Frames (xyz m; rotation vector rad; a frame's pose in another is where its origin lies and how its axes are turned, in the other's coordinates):
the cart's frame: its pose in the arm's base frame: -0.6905 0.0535 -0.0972 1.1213 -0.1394 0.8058
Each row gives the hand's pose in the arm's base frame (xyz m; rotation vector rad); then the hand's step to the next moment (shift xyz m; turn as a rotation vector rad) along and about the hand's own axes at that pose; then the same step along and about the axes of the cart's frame.
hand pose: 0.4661 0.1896 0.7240 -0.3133 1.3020 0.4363
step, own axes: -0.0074 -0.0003 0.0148 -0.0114 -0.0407 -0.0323
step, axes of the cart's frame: 0.0161 0.0019 0.0035 -0.0326 -0.0015 0.0420
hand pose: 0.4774 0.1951 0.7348 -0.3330 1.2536 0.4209
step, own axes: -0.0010 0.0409 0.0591 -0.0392 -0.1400 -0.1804
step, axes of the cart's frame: 0.0614 0.0058 -0.0369 -0.1795 0.0114 0.1461
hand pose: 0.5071 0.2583 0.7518 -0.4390 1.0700 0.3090
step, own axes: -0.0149 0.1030 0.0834 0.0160 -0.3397 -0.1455
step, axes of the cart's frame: 0.0870 0.0377 -0.0938 -0.1548 -0.1053 0.3190
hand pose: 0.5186 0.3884 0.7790 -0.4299 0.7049 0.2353
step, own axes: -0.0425 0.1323 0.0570 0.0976 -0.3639 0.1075
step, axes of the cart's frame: 0.0519 0.0759 -0.1188 0.1088 -0.1298 0.3533
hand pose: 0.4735 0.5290 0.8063 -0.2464 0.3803 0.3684
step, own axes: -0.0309 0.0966 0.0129 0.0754 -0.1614 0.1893
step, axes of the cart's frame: 0.0019 0.0603 -0.0825 0.1817 -0.0082 0.1857
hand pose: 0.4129 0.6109 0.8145 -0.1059 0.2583 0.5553
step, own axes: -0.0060 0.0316 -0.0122 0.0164 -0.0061 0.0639
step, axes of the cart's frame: -0.0119 0.0114 -0.0302 0.0564 0.0261 0.0231
